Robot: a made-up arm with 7 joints.
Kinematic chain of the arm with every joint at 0, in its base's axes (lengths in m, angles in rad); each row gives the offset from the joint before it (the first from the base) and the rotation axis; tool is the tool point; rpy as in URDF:
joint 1: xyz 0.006 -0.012 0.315 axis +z
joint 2: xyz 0.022 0.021 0 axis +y
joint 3: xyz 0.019 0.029 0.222 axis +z
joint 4: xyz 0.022 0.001 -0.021 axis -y
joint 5: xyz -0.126 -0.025 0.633 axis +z
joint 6: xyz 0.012 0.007 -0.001 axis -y
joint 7: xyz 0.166 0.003 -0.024 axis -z
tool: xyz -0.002 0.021 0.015 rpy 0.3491 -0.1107 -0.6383
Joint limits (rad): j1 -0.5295..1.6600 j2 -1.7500..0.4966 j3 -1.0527..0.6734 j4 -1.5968..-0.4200 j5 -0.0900..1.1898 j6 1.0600..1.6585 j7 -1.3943..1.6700
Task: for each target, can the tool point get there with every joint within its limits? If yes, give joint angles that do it. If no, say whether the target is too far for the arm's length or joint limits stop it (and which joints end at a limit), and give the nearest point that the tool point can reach.
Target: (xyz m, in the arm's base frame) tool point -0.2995 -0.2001 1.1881
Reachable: yes | joints 0.4498 -1.1490 -0.1479 -0.9839 0.0554 1.4118 -0.4868
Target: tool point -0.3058 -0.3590 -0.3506
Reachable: no: joint limits stop it (at a limit: joint 2, joint 3, joint 4, joint 5, joint 6, joint 7) | nearest point -0.6352 -0.7256 0.2570 | short by 0.782 m
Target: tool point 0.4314 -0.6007 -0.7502
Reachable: no: too far | nearest point 0.6041 -0.5959 0.1086 | short by 0.876 m
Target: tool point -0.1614 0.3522 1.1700
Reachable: yes | joints 1.2366 -0.5053 0.2625 -1.1209 0.9710 1.1285 -0.9352
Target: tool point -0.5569 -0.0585 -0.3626
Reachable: no: joint limits stop it (at a limit: joint 2, joint 3, joint 4, joint 5, joint 6, joint 7) | nearest point -0.9501 -0.0910 0.2570 | short by 0.735 m
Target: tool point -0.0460 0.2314 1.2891
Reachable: yes | joints -0.0085 -0.6478 0.3022 -0.8390 0.8474 1.4022 0.5187
